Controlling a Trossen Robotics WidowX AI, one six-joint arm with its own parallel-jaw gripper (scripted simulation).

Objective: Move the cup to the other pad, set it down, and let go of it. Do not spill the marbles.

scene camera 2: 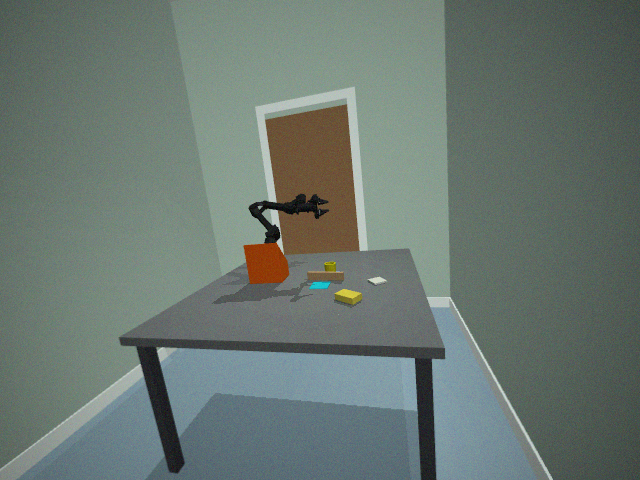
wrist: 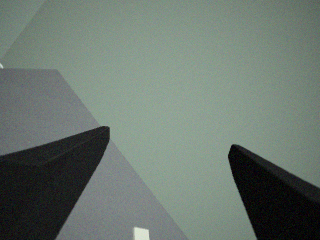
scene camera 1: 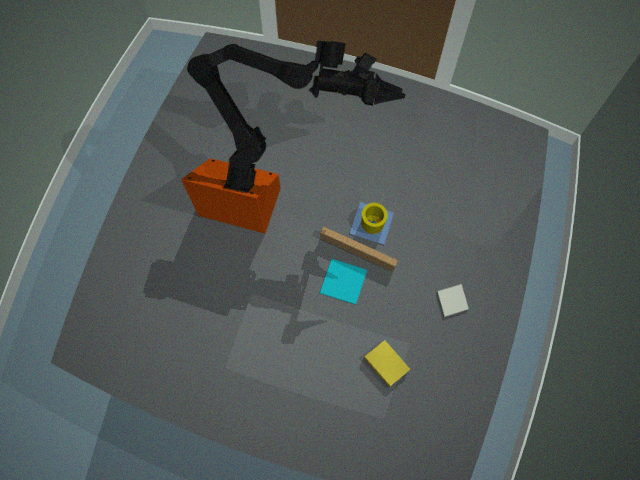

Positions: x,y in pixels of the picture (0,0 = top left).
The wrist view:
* my gripper: 169,141
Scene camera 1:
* my gripper: 403,93
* yellow block: 383,359
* cyan pad: 343,281
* wooden bar: 326,234
